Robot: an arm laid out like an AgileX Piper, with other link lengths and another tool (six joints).
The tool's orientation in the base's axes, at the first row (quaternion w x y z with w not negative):
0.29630 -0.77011 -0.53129 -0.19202
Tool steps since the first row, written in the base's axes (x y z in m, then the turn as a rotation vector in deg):
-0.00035 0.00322 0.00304 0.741 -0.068 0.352
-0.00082 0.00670 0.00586 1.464 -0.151 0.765
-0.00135 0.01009 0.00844 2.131 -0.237 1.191
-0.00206 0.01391 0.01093 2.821 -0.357 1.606
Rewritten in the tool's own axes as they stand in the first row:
0.00400 -0.00193 -0.00015 0.435 0.620 -0.323
0.00800 -0.00398 0.00004 0.890 1.211 -0.702
0.01177 -0.00601 0.00035 1.331 1.747 -1.091
0.01573 -0.00829 0.00102 1.750 2.317 -1.495

